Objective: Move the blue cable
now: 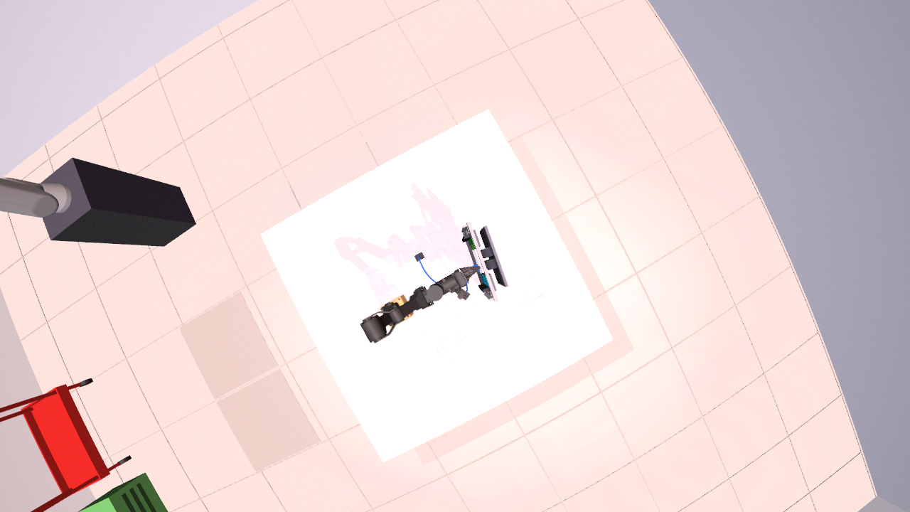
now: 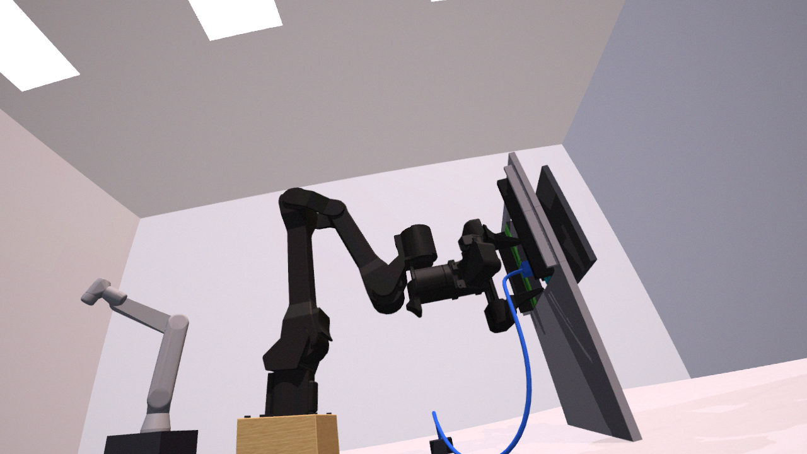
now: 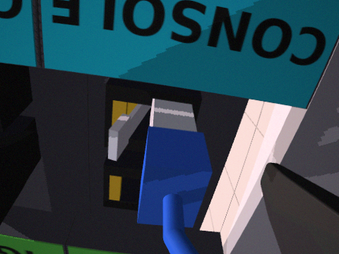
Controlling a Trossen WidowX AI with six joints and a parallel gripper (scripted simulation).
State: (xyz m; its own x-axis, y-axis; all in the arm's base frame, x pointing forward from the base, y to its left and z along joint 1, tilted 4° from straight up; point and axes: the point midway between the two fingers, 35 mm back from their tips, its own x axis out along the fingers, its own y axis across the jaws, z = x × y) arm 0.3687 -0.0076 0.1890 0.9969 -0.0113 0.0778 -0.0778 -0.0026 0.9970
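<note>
My gripper tip is 20 mm short of the blue plug and 10 mm to the left of it. From my gripper tip the other things lie so: dark rack panel 50 mm above, 40 mm ahead, 10 mm to the left; black block 250 mm below, 200 mm behind, 170 mm to the left.
</note>
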